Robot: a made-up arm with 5 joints.
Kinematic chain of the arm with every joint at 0, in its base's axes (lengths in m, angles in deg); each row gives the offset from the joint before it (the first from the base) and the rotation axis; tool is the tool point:
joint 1: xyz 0 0 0.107 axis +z
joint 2: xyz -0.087 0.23 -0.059 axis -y
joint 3: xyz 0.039 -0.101 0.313 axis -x
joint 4: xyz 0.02 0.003 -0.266 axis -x
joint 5: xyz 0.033 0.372 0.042 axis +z
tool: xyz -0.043 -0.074 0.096
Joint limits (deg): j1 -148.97..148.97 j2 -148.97..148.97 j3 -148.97..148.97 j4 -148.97..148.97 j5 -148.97..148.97
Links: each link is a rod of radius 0.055 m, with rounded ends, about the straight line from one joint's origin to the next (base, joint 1, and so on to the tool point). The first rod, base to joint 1, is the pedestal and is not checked.
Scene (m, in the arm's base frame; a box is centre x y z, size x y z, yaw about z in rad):
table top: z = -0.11
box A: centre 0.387 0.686 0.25 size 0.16 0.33 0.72 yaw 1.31
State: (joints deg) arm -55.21 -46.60 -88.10 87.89 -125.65
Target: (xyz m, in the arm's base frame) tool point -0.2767 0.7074 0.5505
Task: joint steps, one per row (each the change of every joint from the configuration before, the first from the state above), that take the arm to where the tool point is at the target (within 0.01 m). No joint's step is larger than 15 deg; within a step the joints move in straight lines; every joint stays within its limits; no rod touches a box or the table.
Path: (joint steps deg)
1: 7.44 13.30 -7.61 -8.97 3.66
2: 7.44 13.31 -7.61 -8.96 3.65
3: 7.44 13.30 -7.61 -8.97 3.66
4: 7.43 13.31 -7.60 -8.96 3.65
5: 7.44 13.30 -7.61 -8.97 3.66
6: 7.44 13.31 -7.61 -8.97 3.65
7: 7.44 13.30 -7.61 -8.96 3.66
8: 7.44 13.31 -7.61 -8.97 3.66
9: 3.25 -13.01 14.68 8.50 -1.43
10: 3.25 -13.02 14.68 8.49 -1.42
11: 3.25 -13.01 14.68 8.49 -1.42
12: 3.24 -13.01 14.67 8.49 -1.43
13: 3.25 -13.01 14.68 8.50 -1.42

